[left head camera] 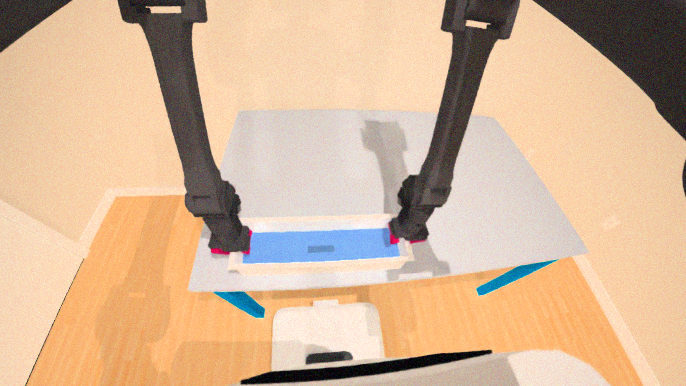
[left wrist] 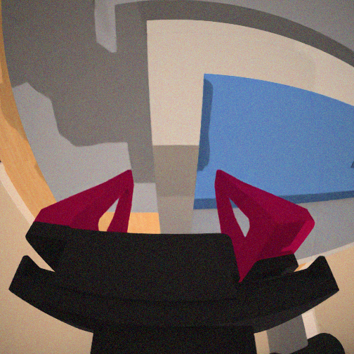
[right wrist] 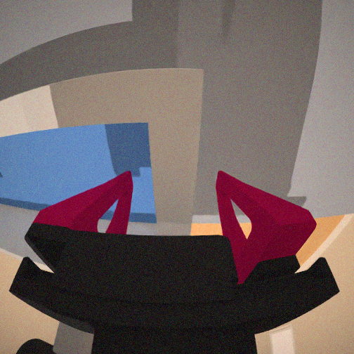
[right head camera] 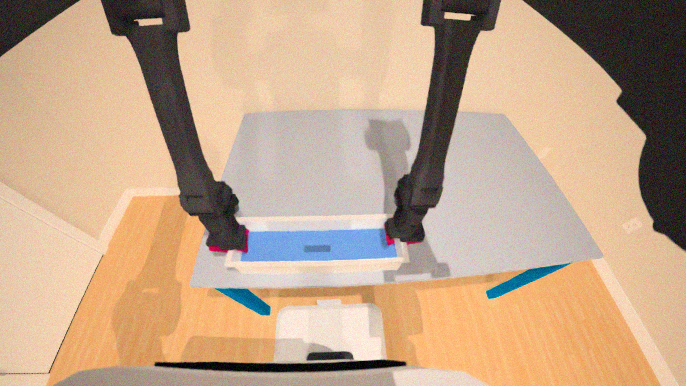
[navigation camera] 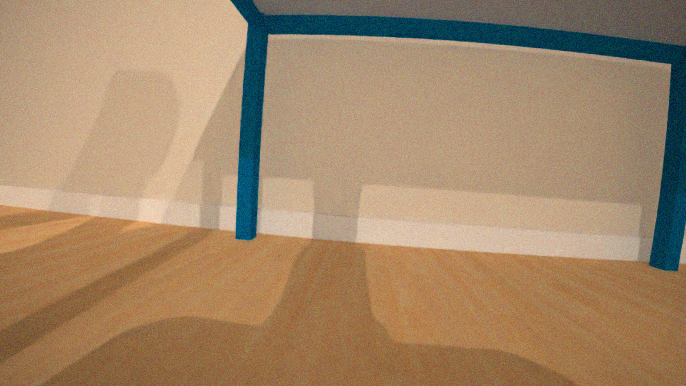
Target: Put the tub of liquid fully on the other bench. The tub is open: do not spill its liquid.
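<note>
The open white tub (left head camera: pixel 320 267) (right head camera: pixel 317 266) (left wrist: pixel 175 90) (right wrist: pixel 175 125) stands level on the grey bench (left head camera: pixel 310 165) (right head camera: pixel 310 165), near its front edge, with a strip of bench top in front of it. Blue liquid (left head camera: pixel 280 245) (right head camera: pixel 280 245) (left wrist: pixel 270 135) (right wrist: pixel 60 160) lies inside the walls; no spill shows. My left gripper (left head camera: pixel 235 247) (right head camera: pixel 233 245) (left wrist: pixel 173 177) is open, its red fingers apart on either side of the tub's left end wall. My right gripper (left head camera: pixel 406 238) (right head camera: pixel 402 240) (right wrist: pixel 174 178) is open the same way around the right end wall.
Blue bench legs (left head camera: pixel 517 277) (right head camera: pixel 529 281) (navigation camera: pixel 252 125) stand under the top. A beige wall (left head camera: pixel 320 55) (navigation camera: pixel 450 125) rises behind the bench. My white base (left head camera: pixel 327 327) (right head camera: pixel 330 327) is in front of it on the wooden floor (navigation camera: pixel 450 300).
</note>
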